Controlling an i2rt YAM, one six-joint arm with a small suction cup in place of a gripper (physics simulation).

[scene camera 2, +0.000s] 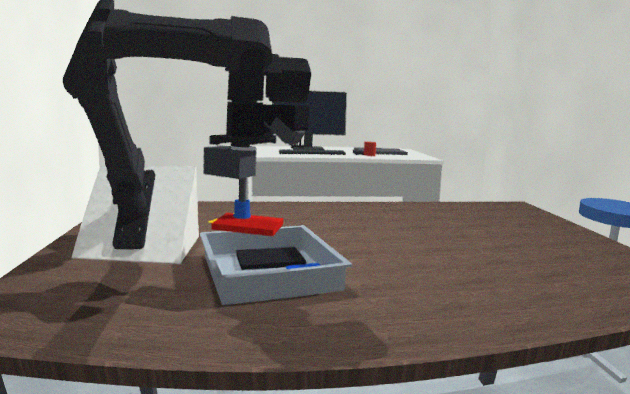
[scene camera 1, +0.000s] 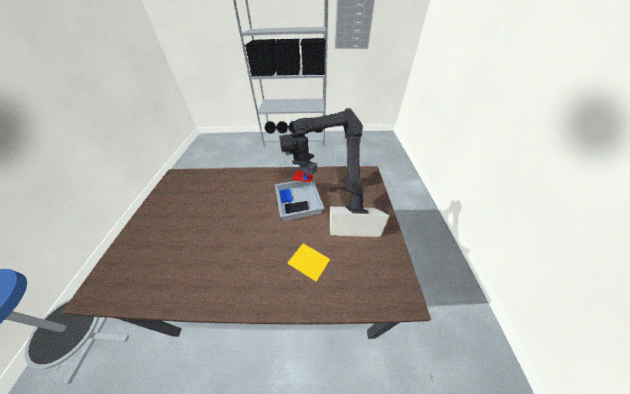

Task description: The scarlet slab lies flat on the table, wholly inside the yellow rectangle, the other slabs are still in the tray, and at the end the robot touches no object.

grey tray: scene camera 2; scene camera 1
same spot on grey tray: (scene camera 2: 233, 285) = (scene camera 1: 308, 182)
